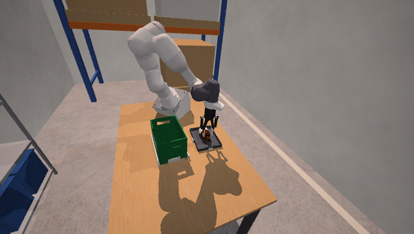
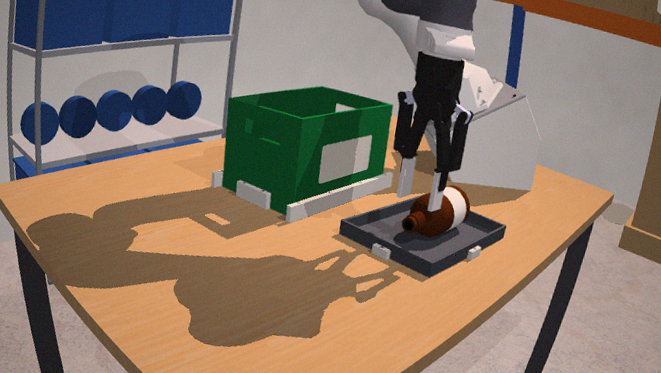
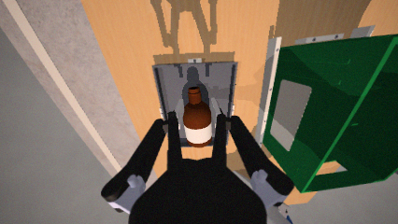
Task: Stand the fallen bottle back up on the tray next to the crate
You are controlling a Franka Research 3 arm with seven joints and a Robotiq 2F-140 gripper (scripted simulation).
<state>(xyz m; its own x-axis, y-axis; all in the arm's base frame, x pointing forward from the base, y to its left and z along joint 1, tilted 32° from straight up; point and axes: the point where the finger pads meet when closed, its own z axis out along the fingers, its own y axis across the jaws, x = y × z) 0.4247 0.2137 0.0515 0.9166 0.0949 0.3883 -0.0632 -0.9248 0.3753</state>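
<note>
My hand is 60 mm above the brown bottle, 50 mm past it and 10 mm to the right of it. The rest, counted from my hand: dark tray: 90 mm below, 50 mm behind; green crate: 280 mm to the right, 40 mm behind, 20 mm below.
</note>
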